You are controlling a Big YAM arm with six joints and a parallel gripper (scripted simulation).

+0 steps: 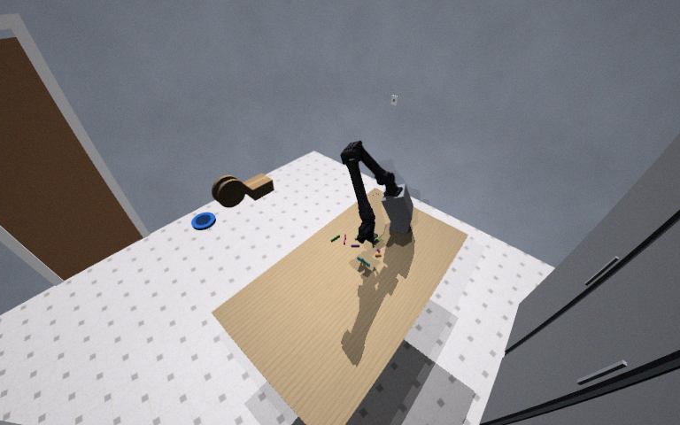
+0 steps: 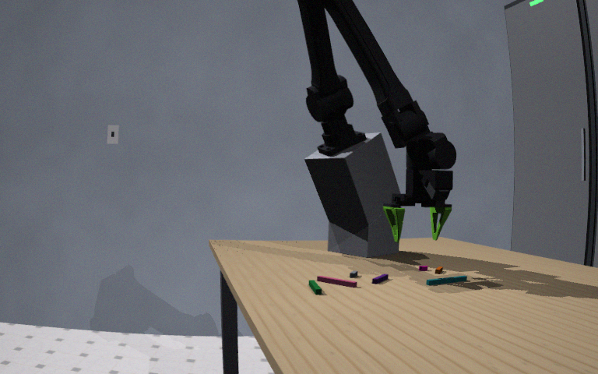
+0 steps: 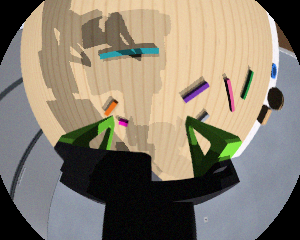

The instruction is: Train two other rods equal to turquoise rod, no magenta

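Right now my hand is 10 mm short of the purple rod, 90 mm to the left of it and 80 mm above it. The rest, counted from my hand: orange rod 20 mm behind, 80 mm to the left, 80 mm below; then magenta rod 60 mm behind, 70 mm to the left, 80 mm below; then turquoise rod 90 mm ahead, 30 mm to the left, 80 mm below.
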